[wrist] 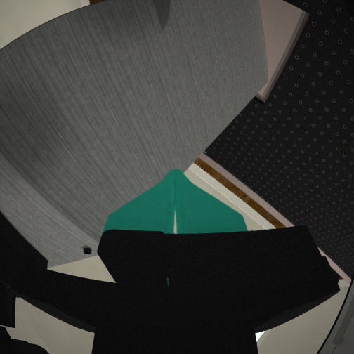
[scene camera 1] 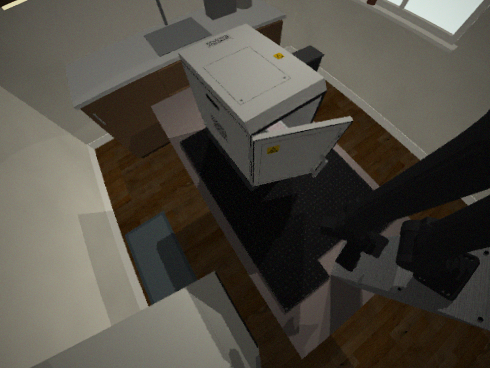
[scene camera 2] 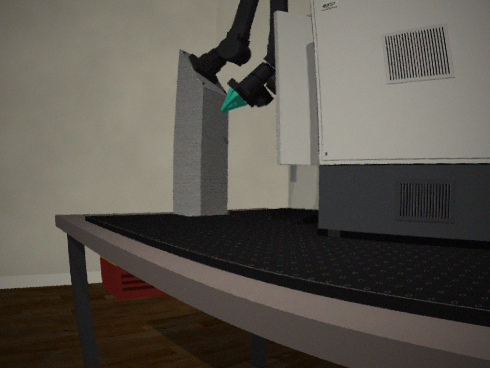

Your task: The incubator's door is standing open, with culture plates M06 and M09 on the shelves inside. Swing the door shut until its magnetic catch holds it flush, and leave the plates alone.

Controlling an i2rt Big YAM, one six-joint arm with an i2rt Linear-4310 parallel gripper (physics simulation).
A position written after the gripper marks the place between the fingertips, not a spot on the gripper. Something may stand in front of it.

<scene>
In view: the gripper (scene camera 2: 222, 111) and an incubator door (scene camera 2: 296, 95).
The incubator door is seen too in scene camera 1 (scene camera 1: 287, 153). The gripper is seen too in the wrist view (wrist: 175, 176).
</scene>
